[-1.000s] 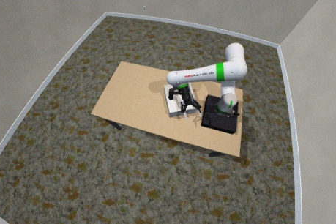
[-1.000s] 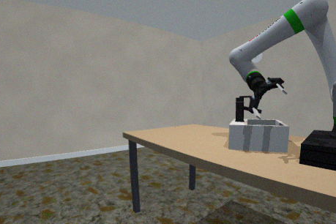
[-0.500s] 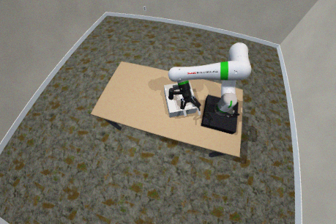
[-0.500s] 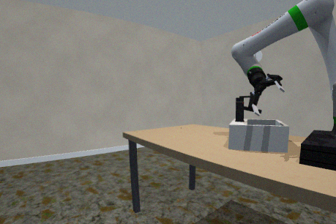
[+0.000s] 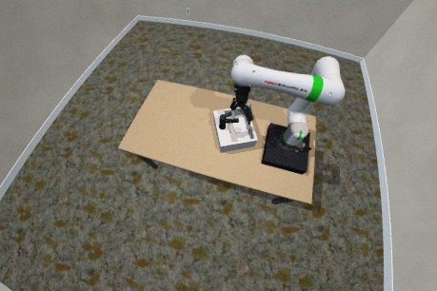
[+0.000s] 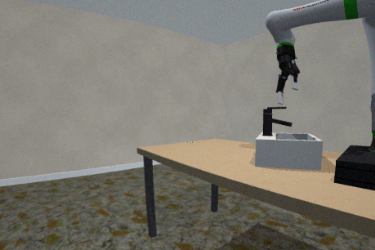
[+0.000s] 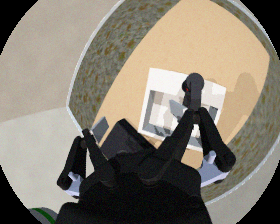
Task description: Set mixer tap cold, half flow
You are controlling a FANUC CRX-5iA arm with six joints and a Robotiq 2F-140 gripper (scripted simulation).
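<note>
My hand is 110 mm short of the lever, 60 mm to the left of it and 60 mm above it. Also, from my hand: black mixer tap (120 mm ahead, 100 mm below, 40 mm to the right); white basin (290 mm below, 90 mm to the right, 50 mm ahead).
</note>
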